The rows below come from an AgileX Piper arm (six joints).
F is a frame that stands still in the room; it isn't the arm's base.
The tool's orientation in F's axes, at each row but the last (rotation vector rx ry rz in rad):
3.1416 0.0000 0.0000
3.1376 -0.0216 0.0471
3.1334 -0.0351 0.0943
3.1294 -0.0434 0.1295
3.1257 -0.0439 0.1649
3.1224 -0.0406 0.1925
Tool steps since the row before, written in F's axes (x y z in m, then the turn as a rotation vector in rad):
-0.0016 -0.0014 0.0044 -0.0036 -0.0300 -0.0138
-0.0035 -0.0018 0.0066 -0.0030 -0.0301 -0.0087
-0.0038 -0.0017 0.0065 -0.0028 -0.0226 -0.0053
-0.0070 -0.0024 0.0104 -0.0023 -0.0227 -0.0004
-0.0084 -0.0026 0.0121 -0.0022 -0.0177 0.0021
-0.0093 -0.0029 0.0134 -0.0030 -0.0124 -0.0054
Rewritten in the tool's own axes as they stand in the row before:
-0.0016 0.0014 -0.0044 -0.0036 0.0300 0.0138
-0.0033 0.0019 -0.0067 -0.0028 0.0301 0.0087
-0.0034 0.0018 -0.0067 -0.0026 0.0226 0.0053
-0.0060 0.0027 -0.0109 -0.0017 0.0228 0.0004
-0.0070 0.0030 -0.0129 -0.0015 0.0178 -0.0021
-0.0075 0.0033 -0.0144 -0.0033 0.0124 0.0052

